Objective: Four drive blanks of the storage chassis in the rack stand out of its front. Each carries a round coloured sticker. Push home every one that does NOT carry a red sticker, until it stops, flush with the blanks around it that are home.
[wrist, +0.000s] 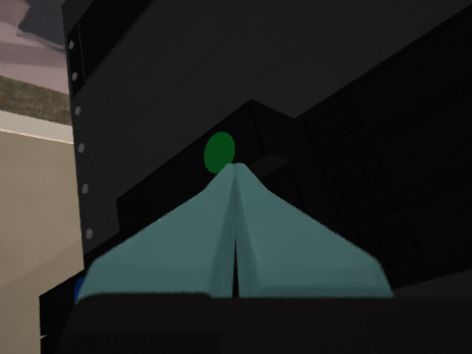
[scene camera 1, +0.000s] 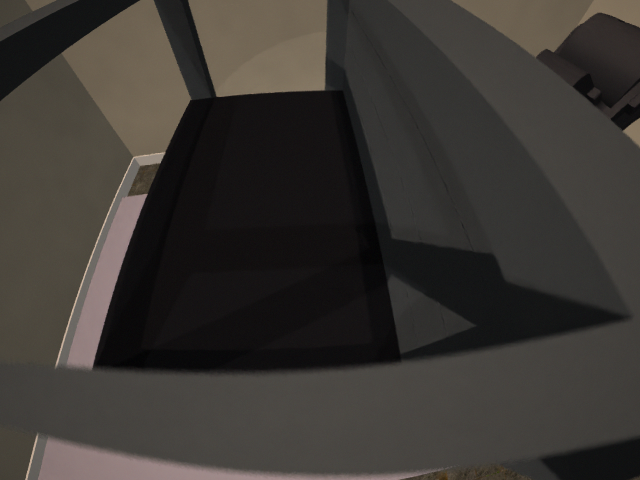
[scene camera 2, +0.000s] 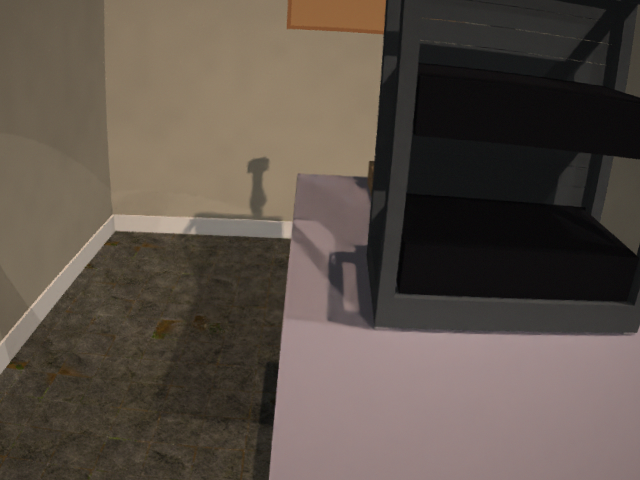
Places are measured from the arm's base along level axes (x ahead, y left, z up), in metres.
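Pixels of known places: gripper, fingertip midpoint: (wrist: 235, 178).
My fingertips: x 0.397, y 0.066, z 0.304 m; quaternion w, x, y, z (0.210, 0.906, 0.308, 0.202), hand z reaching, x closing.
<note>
For each thing: its top centre in the pictures, then the offset to it from my fingertips. Level surfaces: height alone.
- dark drive blank, middle of its top: (wrist: 259, 214) dx +0.074, dy -0.057, dz -0.011 m
- round green sticker, middle of its top: (wrist: 224, 171) dx +0.017, dy -0.021, dz -0.015 m
- blue sticker, middle of its top: (wrist: 83, 309) dx +0.004, dy -0.153, dz +0.013 m
- protruding blank, middle of its top: (wrist: 158, 306) dx +0.063, dy -0.166, dz +0.017 m
- pale pink table top, its level: dz -0.372 m
In the wrist view, a dark drive blank (wrist: 175, 182) with a round green sticker (wrist: 219, 152) stands out of the chassis front. Part of a blue sticker (wrist: 79, 289) shows at the lower left, on another protruding blank (wrist: 54, 306), largely hidden behind my finger. Blanks set further back (wrist: 360, 179) show at the right. My gripper (wrist: 235, 178) is shut and empty, its fingertips overlapping the lower edge of the green-stickered blank; whether they touch it cannot be told. No red sticker shows. The rack (scene camera 1: 258, 413) (scene camera 2: 391, 232) hides the blank fronts in both scene views.
Two black units (scene camera 2: 516, 111) (scene camera 2: 516, 273) sit one above the other in the rack, which stands on a pale pink table top (scene camera 2: 439, 403). A perforated rack post (wrist: 79, 130) is at the left in the wrist view. Part of my dark arm (scene camera 1: 599, 56) shows beyond the rack at upper right.
</note>
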